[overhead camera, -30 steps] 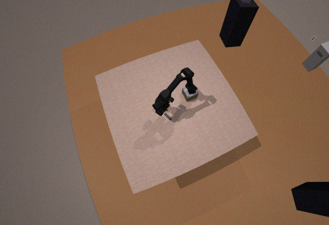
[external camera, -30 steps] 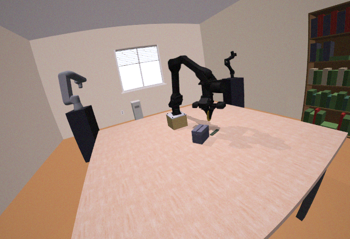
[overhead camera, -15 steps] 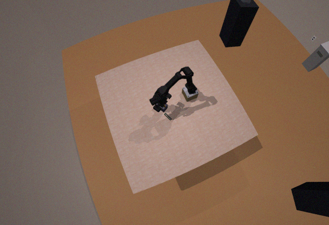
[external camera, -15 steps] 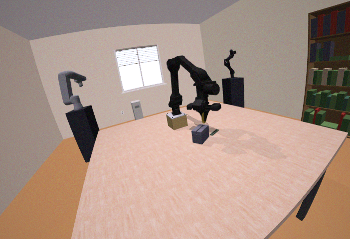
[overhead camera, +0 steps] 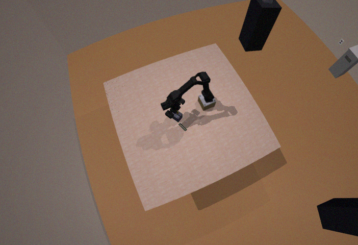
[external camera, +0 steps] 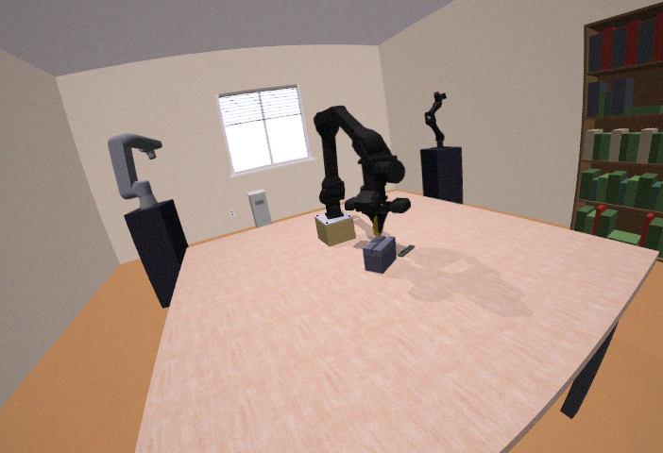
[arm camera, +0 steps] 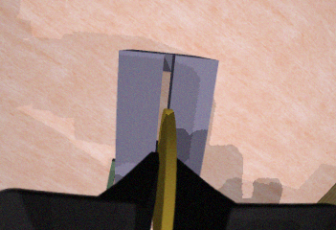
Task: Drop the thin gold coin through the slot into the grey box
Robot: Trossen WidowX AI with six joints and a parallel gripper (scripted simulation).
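My gripper tip is now 20 mm below the gold coin.
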